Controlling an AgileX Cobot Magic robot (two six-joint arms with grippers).
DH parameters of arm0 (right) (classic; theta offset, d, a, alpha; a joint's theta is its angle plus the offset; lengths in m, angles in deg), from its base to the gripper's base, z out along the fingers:
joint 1: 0 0.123 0 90
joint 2: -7.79 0 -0.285 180
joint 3: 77.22 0 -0.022 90
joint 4: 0 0.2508 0 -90
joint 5: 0 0 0.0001 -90
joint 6: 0 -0.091 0 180
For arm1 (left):
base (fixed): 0 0 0 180
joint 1: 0 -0.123 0 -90
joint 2: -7.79 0 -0.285 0
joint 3: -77.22 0 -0.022 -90
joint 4: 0 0.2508 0 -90
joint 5: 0 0 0.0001 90
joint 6: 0 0.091 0 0
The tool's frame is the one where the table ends.
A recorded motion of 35 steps. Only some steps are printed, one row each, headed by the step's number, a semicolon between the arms.
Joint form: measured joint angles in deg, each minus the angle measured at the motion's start. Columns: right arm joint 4, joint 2, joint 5, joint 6, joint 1, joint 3; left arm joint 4, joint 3, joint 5, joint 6, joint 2, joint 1.
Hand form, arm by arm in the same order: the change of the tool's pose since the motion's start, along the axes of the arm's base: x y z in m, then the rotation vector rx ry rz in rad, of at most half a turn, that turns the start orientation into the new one. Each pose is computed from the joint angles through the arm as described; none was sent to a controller.
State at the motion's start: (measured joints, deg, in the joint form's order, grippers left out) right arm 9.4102 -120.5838 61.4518 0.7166 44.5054 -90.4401; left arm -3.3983 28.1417 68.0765 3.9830 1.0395 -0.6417
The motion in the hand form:
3: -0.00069 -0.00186 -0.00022 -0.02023 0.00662 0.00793; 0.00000 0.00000 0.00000 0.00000 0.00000 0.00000
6: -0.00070 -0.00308 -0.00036 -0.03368 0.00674 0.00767; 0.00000 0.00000 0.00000 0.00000 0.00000 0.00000
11: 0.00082 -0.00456 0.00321 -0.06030 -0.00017 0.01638; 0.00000 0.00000 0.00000 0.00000 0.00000 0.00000
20: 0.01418 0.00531 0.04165 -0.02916 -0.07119 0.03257; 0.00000 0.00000 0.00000 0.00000 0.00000 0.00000
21: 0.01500 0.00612 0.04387 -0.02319 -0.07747 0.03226; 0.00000 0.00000 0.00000 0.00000 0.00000 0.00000
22: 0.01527 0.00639 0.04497 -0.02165 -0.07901 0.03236; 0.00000 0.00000 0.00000 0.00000 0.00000 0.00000
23: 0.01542 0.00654 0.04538 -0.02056 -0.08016 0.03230; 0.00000 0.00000 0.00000 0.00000 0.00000 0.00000
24: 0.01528 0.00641 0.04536 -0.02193 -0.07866 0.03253; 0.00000 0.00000 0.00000 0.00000 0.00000 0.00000
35: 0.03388 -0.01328 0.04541 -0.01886 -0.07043 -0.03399; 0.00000 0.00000 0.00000 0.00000 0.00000 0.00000
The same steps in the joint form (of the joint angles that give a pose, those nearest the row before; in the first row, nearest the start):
3: -0.70 0.00 1.10 0.00 0.00 0.00; 0.00 0.00 0.00 0.00 0.00 0.00
6: -1.36 0.00 1.60 -0.36 0.00 0.00; 0.00 0.00 0.00 0.00 0.00 0.00
11: -2.96 0.00 3.29 -0.72 0.00 -0.93; 0.00 0.00 0.00 0.00 0.00 0.00
20: -4.75 0.00 8.19 -0.72 0.00 -9.95; 0.00 0.00 0.00 0.00 0.00 0.00
21: -4.75 0.00 8.19 -0.72 0.00 -10.44; 0.00 0.00 0.00 0.00 0.00 0.00
22: -4.75 0.00 8.31 -0.72 0.00 -10.70; 0.00 0.00 0.00 0.00 0.00 0.00
23: -4.75 0.00 8.31 -0.72 0.00 -10.79; 0.00 0.00 0.00 0.00 0.00 0.00
24: -4.75 0.00 8.43 -0.72 0.00 -10.79; 0.00 0.00 0.00 0.00 0.00 0.00
35: -4.21 0.00 8.53 -0.72 -3.68 -10.79; 0.00 0.00 0.00 0.00 0.00 0.00

